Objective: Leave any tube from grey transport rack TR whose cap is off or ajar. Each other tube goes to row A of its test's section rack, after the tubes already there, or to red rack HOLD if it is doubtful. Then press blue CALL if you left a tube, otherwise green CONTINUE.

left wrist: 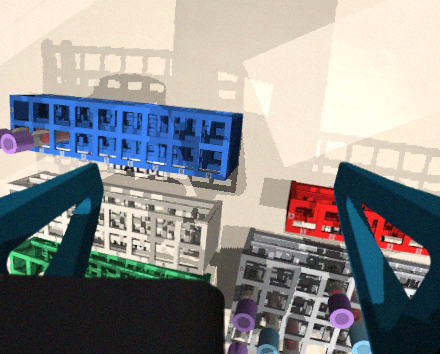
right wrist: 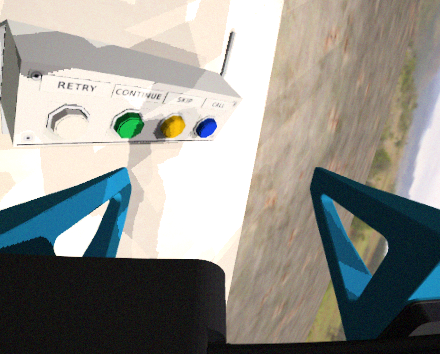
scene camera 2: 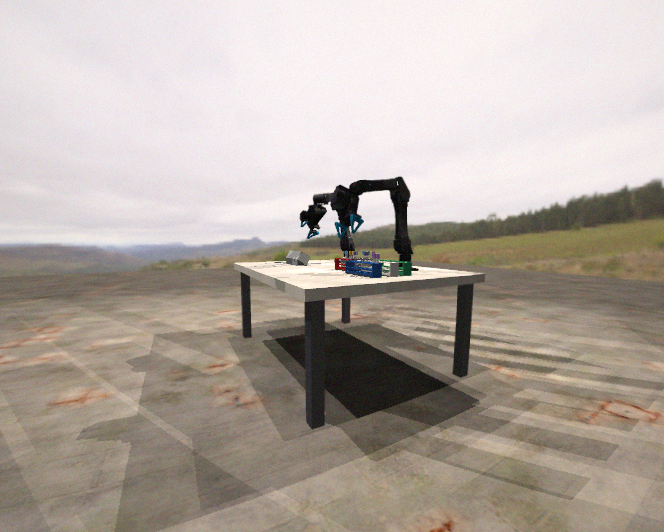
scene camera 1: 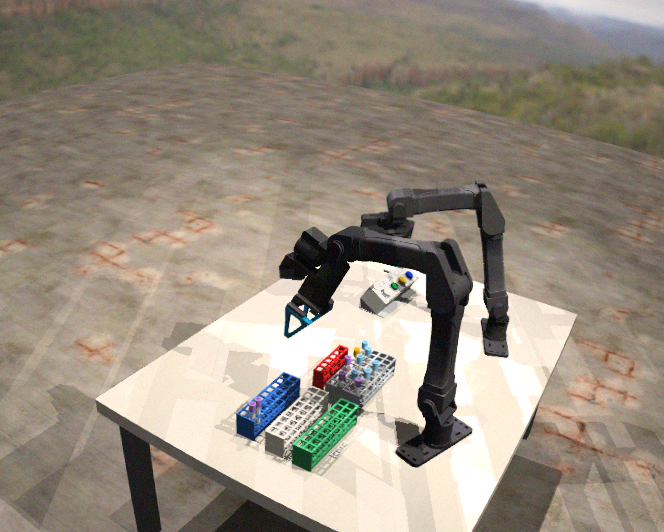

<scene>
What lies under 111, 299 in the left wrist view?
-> My left gripper.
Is my left gripper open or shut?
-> Open.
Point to an RETRY button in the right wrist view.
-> At 69, 123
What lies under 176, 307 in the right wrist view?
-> My right gripper.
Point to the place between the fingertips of my left gripper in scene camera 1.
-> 294, 331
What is my left gripper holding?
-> Nothing.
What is my right gripper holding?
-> Nothing.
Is my right gripper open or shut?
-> Open.
</scene>
